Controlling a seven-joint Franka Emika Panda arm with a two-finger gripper.
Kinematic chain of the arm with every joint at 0, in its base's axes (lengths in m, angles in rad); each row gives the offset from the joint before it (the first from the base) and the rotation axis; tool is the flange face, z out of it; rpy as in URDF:
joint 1: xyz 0 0 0.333 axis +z
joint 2: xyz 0 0 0 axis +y
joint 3: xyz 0 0 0.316 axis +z
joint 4: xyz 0.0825 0 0 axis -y
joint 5: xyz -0.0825 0 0.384 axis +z
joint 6: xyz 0 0 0 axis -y
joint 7: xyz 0.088 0 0 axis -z
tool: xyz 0 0 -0.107 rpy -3.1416 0 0
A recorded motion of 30 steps. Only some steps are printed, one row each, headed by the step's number.
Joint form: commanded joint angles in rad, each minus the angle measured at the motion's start. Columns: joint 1, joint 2, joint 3, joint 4, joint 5, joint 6, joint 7.
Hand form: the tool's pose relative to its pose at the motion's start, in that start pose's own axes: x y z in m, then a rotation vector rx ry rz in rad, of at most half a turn. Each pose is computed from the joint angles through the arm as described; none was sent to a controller.
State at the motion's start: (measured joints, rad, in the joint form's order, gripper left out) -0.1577 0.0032 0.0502 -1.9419 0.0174 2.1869 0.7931
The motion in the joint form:
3: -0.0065 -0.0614 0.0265 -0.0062 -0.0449 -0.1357 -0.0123
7: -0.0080 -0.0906 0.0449 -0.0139 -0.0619 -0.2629 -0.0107
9: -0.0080 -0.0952 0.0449 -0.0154 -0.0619 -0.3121 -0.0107
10: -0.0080 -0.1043 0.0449 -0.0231 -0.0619 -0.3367 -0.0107
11: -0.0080 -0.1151 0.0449 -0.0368 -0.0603 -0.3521 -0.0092
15: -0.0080 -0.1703 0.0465 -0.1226 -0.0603 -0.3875 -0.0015
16: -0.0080 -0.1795 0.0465 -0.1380 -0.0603 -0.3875 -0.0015
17: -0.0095 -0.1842 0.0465 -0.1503 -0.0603 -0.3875 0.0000
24: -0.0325 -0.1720 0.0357 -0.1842 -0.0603 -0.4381 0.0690
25: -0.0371 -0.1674 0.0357 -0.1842 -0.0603 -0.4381 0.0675
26: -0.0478 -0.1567 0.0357 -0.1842 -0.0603 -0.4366 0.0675
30: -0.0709 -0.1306 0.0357 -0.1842 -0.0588 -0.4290 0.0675
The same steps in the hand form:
3: -0.0204 0.0065 -0.0223 -0.0846 -0.0292 -0.0559
7: -0.0388 0.0144 -0.0263 -0.1728 -0.0898 -0.0761
9: -0.0431 0.0195 -0.0252 -0.2069 -0.1209 -0.0746
10: -0.0467 0.0236 -0.0254 -0.2245 -0.1361 -0.0739
11: -0.0508 0.0279 -0.0246 -0.2377 -0.1488 -0.0713
15: -0.0712 0.0491 -0.0161 -0.2903 -0.1893 -0.0642
16: -0.0742 0.0525 -0.0145 -0.2954 -0.1930 -0.0641
17: -0.0760 0.0556 -0.0118 -0.3015 -0.1976 -0.0611
24: -0.0741 0.0793 0.0096 -0.3797 -0.2530 0.0419
25: -0.0725 0.0808 0.0119 -0.3828 -0.2567 0.0449
26: -0.0684 0.0844 0.0170 -0.3891 -0.2637 0.0554
30: -0.0596 0.0918 0.0295 -0.4003 -0.2793 0.0786

